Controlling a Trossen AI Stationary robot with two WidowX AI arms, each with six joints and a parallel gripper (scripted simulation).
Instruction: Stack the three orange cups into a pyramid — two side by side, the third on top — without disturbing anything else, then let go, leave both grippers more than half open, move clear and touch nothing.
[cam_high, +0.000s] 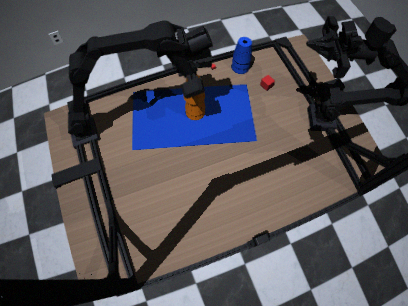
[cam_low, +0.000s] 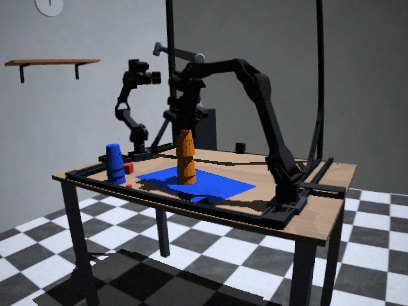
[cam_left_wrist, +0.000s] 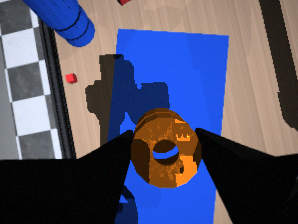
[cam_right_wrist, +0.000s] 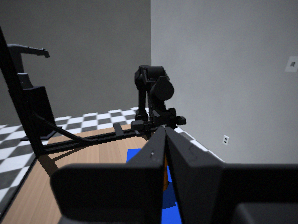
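Now: the mat 1 cm behind my left hand, 1 cm to the left of it and 22 cm below it. Round my left hand: small red cube (21 cm ahead, 9 cm to the right, 21 cm below).
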